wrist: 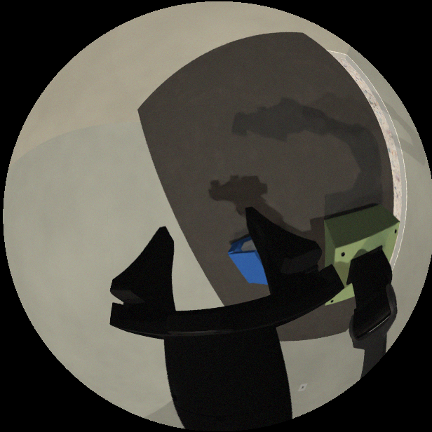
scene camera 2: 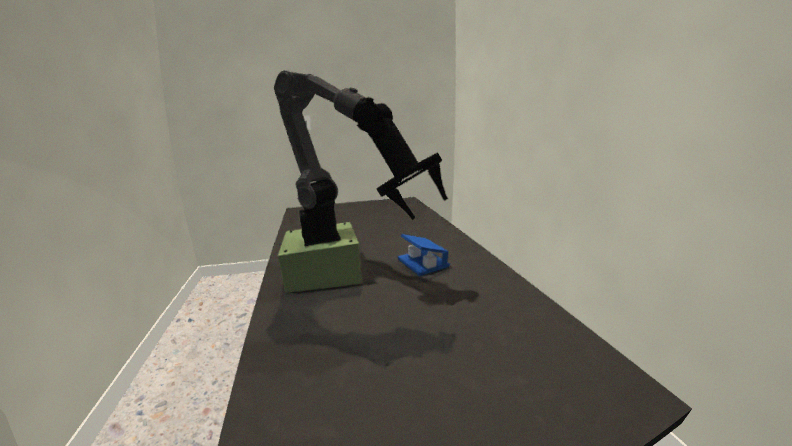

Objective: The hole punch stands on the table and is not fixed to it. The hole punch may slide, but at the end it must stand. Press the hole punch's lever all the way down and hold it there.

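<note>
The blue hole punch point(scene camera 2: 441, 264) point(wrist: 245, 244) stands upright on the dark table point(scene camera 2: 498, 354) point(wrist: 200, 125). Its blue lever point(scene camera 2: 424, 243) point(wrist: 250, 266) is raised and slants, with its free end up on the left in the scene view; two whitish parts show under it. My gripper point(scene camera 2: 429, 208) point(wrist: 206, 225) is open, with its fingers wide apart and nothing between them. It hangs well above the hole punch, tilted downward, and touches nothing. In the wrist view the right finger covers part of the hole punch and lever.
The green base block point(scene camera 2: 321, 268) point(wrist: 357, 232) carries the arm and stands to the left of the hole punch in the scene view. The table's far right edge runs behind the hole punch. Shadows of the arm lie on the table. Pale walls stand around.
</note>
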